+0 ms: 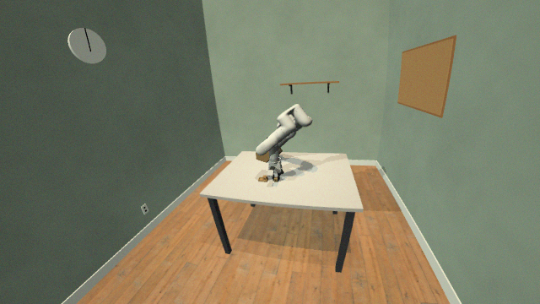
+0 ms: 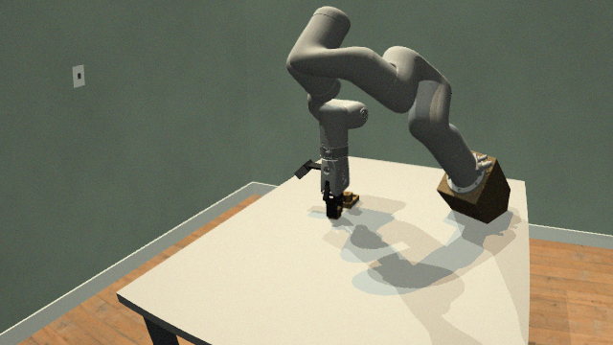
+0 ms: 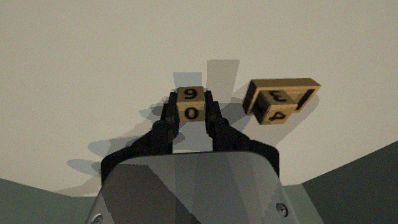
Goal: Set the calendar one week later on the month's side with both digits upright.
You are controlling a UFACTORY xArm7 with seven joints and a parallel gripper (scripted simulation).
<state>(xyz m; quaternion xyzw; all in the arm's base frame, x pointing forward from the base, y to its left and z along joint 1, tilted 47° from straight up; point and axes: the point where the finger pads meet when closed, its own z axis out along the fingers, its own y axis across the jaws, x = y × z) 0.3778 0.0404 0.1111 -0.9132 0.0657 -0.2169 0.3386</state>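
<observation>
My gripper is now 1 cm above the digit cube. From my hand the other things lie so: wooden calendar tray 11 cm to the right, 2 cm below.
</observation>
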